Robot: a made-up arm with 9 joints.
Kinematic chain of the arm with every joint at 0, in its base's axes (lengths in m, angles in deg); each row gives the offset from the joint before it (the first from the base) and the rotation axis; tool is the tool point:
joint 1: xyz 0 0 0.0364 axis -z
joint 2: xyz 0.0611 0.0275 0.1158 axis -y
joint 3: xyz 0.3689 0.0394 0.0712 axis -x
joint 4: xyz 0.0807 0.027 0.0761 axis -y
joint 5: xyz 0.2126 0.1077 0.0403 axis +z
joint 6: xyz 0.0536 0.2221 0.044 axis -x
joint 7: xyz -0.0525 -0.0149 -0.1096 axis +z
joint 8: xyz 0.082 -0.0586 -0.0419 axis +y
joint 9: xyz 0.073 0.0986 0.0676 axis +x
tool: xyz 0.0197 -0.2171 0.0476
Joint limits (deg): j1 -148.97..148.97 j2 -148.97..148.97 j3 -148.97..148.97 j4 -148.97..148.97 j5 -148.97..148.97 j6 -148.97..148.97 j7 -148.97..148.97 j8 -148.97..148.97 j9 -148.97..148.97
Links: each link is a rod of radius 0.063 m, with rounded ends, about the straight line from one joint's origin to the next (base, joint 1, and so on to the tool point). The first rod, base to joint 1, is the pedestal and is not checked.
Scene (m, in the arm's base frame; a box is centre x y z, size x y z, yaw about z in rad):
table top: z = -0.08
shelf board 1: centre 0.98 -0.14 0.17 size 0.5 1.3 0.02 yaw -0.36
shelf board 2: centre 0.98 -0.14 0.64 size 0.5 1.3 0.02 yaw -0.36
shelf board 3: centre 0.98 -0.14 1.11 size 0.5 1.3 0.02 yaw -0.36
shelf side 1: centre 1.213 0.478 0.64 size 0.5 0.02 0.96 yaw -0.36
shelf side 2: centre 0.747 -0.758 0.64 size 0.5 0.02 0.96 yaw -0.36
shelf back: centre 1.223 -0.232 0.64 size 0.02 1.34 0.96 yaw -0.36
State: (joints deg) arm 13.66 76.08 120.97 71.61 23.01 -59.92 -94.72 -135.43 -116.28
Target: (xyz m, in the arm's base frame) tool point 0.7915 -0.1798 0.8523
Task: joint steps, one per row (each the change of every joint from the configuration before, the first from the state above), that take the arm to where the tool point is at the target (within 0.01 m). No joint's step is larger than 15 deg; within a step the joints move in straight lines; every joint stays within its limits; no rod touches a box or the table.
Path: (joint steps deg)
1: -5.41 8.95 -3.21 -0.17 13.13 -3.67 6.12 7.45 4.95
2: -5.41 8.96 -3.21 -0.18 13.12 -3.68 6.13 7.45 4.96
3: 3.43 9.20 -0.20 -6.59 -12.67 4.94 -5.67 -6.71 -3.52
4: 3.43 9.21 -0.19 -6.60 -12.68 4.93 -5.66 -6.71 -3.52
5: 4.95 -13.85 3.66 -2.89 -14.44 1.63 -3.86 -7.51 -2.48
6: 4.95 -13.84 3.66 -2.90 -14.44 1.63 -3.87 -7.51 -2.49

